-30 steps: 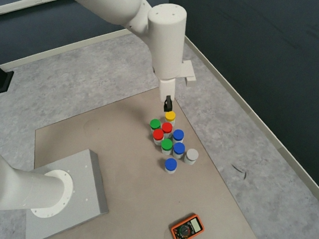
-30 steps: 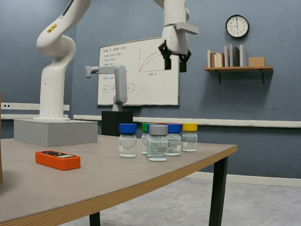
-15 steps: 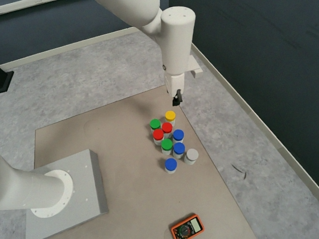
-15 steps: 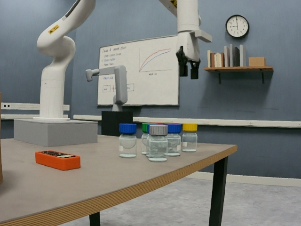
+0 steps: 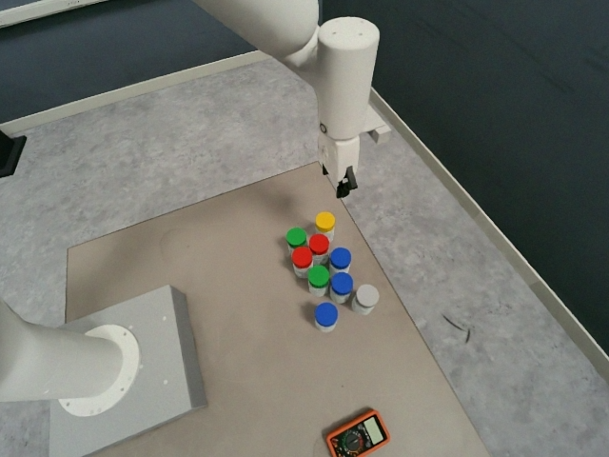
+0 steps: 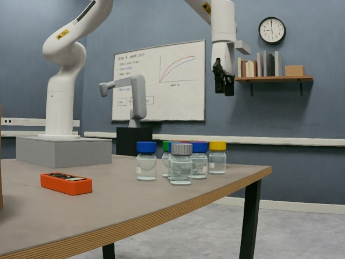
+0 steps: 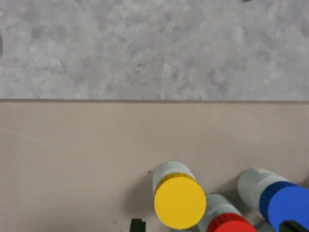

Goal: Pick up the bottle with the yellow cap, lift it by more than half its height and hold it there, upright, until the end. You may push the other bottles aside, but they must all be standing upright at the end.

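Now: the yellow-capped bottle 20 mm behind my hand and 220 mm below it. Round my hand: grey-capped bottle 10 mm ahead, 240 mm to the right, 220 mm below; orange multimeter 100 mm behind, 510 mm to the right, 250 mm below.
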